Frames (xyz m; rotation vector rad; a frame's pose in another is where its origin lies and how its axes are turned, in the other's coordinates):
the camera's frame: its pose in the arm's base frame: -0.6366 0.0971 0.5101 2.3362 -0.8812 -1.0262
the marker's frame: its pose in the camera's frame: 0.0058 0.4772 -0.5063 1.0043 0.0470 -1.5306
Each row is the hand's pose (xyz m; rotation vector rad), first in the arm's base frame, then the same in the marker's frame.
Working: the arm's base frame: its pose in the marker's frame: 0.6219 0.9535 0.3974 2.0274 0.5108 -0.5276

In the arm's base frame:
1: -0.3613 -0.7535 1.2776 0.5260 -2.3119 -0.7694
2: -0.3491 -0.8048 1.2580 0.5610 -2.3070 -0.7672
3: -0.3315 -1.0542 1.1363 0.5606 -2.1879 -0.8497
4: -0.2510 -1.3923 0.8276 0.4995 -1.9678 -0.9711
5: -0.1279 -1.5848 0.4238 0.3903 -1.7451 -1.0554
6: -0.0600 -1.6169 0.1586 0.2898 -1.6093 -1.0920
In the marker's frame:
1: -0.2927 0.1369 -0.5121 0.3185 -0.4419 -2.8791
2: -0.3078 0.1797 -0.5455 0.3385 -0.4532 -2.8992
3: -0.4110 0.4046 -0.6723 0.4343 -0.2982 -2.9048
4: -0.4815 0.8431 -0.8095 0.5859 -0.0112 -2.8440
5: -0.4219 1.3029 -0.8257 0.7124 0.2607 -2.7106
6: -0.3415 1.5592 -0.7637 0.7646 0.4187 -2.5898

